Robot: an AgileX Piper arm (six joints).
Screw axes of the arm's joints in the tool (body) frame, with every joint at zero. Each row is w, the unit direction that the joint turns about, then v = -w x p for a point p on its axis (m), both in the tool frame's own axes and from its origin. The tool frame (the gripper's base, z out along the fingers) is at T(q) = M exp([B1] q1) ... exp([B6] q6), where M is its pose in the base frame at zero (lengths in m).
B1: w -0.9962 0 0.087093 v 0.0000 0.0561 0.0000
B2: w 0 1 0 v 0.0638 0.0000 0.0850
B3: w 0 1 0 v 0.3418 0.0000 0.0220
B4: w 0 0 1 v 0.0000 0.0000 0.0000
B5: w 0 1 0 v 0.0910 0.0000 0.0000
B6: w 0 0 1 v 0.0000 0.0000 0.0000
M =
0.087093 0 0.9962 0.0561
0 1 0 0.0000
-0.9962 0 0.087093 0.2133
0 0 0 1
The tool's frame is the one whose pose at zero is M.
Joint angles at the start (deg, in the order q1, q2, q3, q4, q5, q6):
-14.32 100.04 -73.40 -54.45 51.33 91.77
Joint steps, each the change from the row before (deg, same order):
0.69 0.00 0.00 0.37 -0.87 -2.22
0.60 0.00 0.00 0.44 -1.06 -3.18
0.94 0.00 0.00 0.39 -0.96 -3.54
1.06 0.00 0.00 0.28 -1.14 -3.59
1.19 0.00 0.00 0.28 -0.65 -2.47
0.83 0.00 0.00 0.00 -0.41 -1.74
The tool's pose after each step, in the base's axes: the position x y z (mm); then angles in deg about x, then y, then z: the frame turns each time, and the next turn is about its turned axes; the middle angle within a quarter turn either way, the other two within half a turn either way. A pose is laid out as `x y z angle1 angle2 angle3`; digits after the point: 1 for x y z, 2 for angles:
343.3 -141.7 262.8 132.83 15.41 -99.52
346.3 -137.2 262.5 133.47 16.84 -102.99
349.8 -130.7 262.3 134.15 18.42 -107.10
353.8 -123.4 262.2 134.84 20.26 -111.44
357.2 -115.4 262.1 135.51 21.69 -114.74
359.4 -109.9 262.2 135.85 22.68 -117.16

